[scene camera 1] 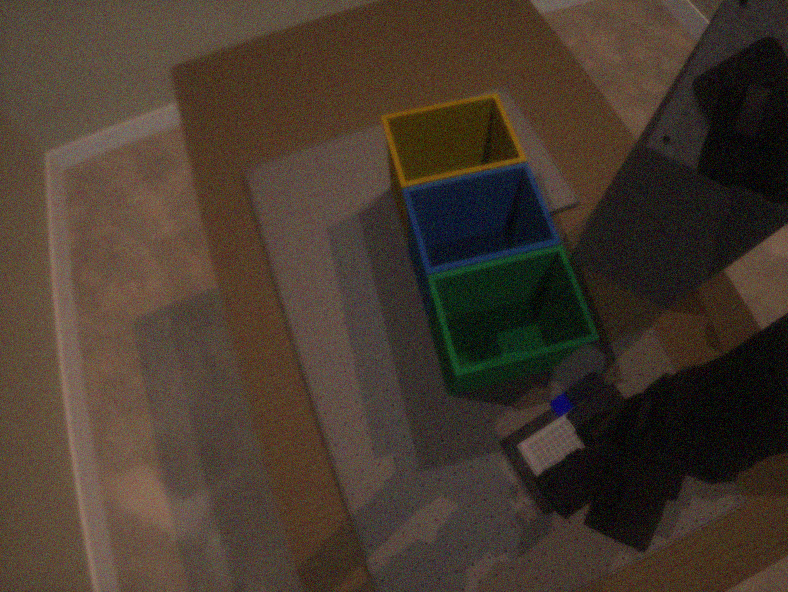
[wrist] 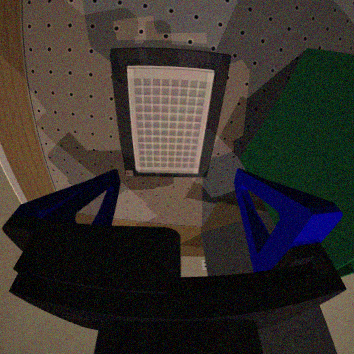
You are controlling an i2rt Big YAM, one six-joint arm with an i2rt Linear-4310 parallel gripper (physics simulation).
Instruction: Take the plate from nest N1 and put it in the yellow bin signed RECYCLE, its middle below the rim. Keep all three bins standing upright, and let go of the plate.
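Frame: origin at the arm's base, x ahead, y left, z up, level; centimetres.
Seen in the pictures: gripper, fingertip midpoint: [wrist: 176, 175]; arm's base, link origin: [scene camera 1: 755, 108].
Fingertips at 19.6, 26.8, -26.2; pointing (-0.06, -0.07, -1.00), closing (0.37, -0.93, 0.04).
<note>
Offsets run from my fingertips to a thing's middle, as dx, dy, dz. Level surfaces: height alone.
The white gridded plate {+0.5, +0.8, -7.7} [scene camera 1: 549, 446] [wrist: 170, 120] lies in the dark frame of nest N1 {+0.5, +0.8, -8.9} [wrist: 119, 107], near the green bin. In the wrist view it shows ahead of my fingertips, its near edge level with them. My gripper [wrist: 176, 175] is open and empty, its two blue fingers wide apart; in the scene view one blue fingertip shows beside the plate and the arm hides the rest. The yellow bin {+8.2, -43.3, -0.7} [scene camera 1: 399, 152] stands upright at the far end of the row of bins. Its RECYCLE sign does not show.
The blue bin {+7.8, -30.1, -0.7} [scene camera 1: 417, 229] stands upright between the yellow bin and the green bin {+7.4, -16.8, -0.7} [scene camera 1: 445, 337] [wrist: 305, 150], which is also upright. The green bin is close to the right finger's side in the wrist view. The bins stand on a perforated grey board {dz -9.6} [scene camera 1: 305, 254] on a wooden table {dz -10.9} [scene camera 1: 254, 89].
</note>
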